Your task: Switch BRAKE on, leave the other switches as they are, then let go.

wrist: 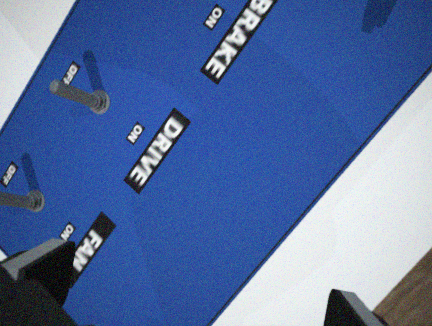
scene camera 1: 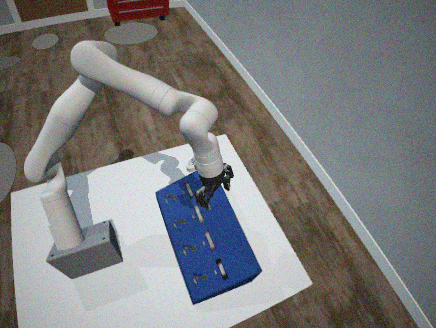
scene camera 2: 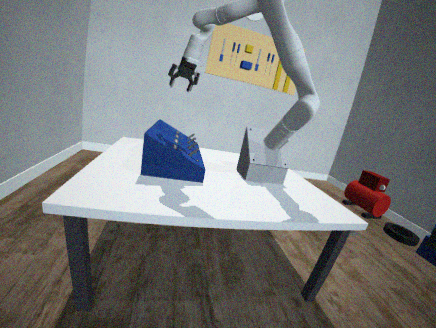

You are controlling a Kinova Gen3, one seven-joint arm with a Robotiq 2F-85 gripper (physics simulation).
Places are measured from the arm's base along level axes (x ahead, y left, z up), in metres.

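Pixels of known places: gripper, between the fingertips: (wrist: 197, 293) (scene camera 1: 218, 198) (scene camera 2: 179, 89); arm's base, origin of its link: (scene camera 1: 72, 243) (scene camera 2: 271, 142).
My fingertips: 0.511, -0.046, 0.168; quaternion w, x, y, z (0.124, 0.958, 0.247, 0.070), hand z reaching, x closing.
Ahead of a thing's pixels: the offset from my fingertips to its middle, as dx, dy, dz. "*": to the spot under its first point. Level surfaces: height alone.
The blue switch panel @(-0.020, +0.012, -0.298) (scene camera 1: 231, 235) (scene camera 2: 170, 165) (wrist: 240, 200) has a sloped face with several toggle levers. In the wrist view, part of the BRAKE label @(-0.027, +0.072, -0.241) (wrist: 240, 40) and its ON mark @(* -0.051, +0.071, -0.251) (wrist: 214, 17) show at the top; the BRAKE lever does not show there. The DRIVE lever @(-0.104, -0.052, -0.249) (wrist: 77, 95) leans to OFF. The FAN lever @(-0.098, -0.172, -0.249) (wrist: 19, 201) also leans to the OFF side and is cut by the left edge. In the scene views the labels are too small to read. My gripper (scene camera 1: 217, 194) (scene camera 2: 180, 89) (wrist: 197, 293) is open and empty, high above the panel and apart from it.
The panel stands on a white table @(dz -0.360) (scene camera 1: 280, 270) (scene camera 2: 125, 205). The arm's grey base block (scene camera 1: 95, 255) (scene camera 2: 262, 167) stands beside it. A tool board (scene camera 2: 217, 55) hangs on the wall. A red compressor (scene camera 2: 367, 197) stands on the floor at the right.
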